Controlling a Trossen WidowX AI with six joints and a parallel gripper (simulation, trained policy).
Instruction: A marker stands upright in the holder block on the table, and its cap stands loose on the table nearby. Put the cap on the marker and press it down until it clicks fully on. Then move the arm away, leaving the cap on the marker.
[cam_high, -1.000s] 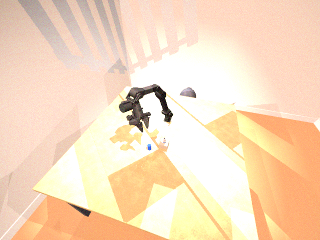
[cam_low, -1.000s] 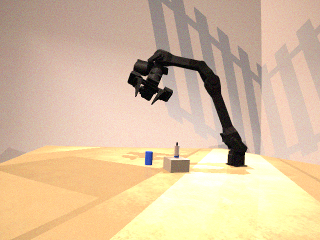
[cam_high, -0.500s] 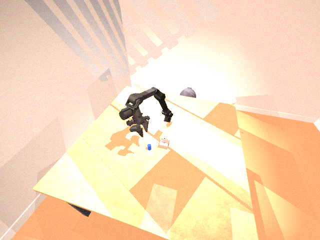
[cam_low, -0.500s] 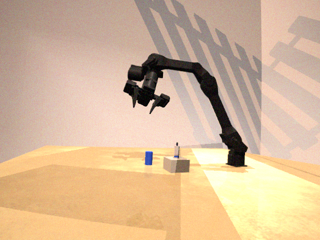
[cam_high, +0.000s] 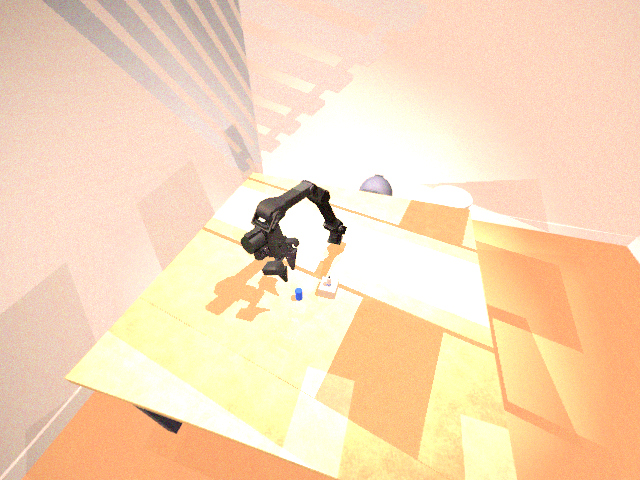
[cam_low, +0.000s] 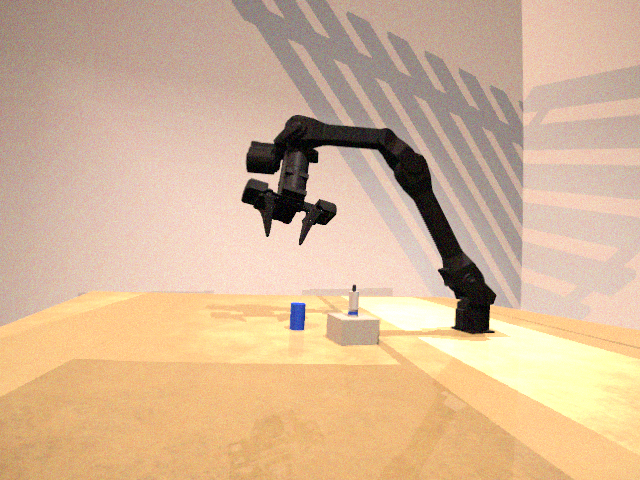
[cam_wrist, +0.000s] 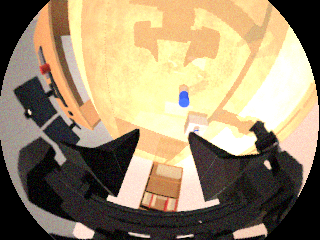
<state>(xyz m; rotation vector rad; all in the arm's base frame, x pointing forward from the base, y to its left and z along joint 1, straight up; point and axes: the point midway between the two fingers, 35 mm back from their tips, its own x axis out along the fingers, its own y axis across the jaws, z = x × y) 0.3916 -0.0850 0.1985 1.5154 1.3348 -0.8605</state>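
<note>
The blue cap is 30 mm behind my gripper tip, 20 mm to the left of it and 140 mm below it. Round my gripper tip: pale holder block: 100 mm behind, 120 mm to the left, 150 mm below.
</note>
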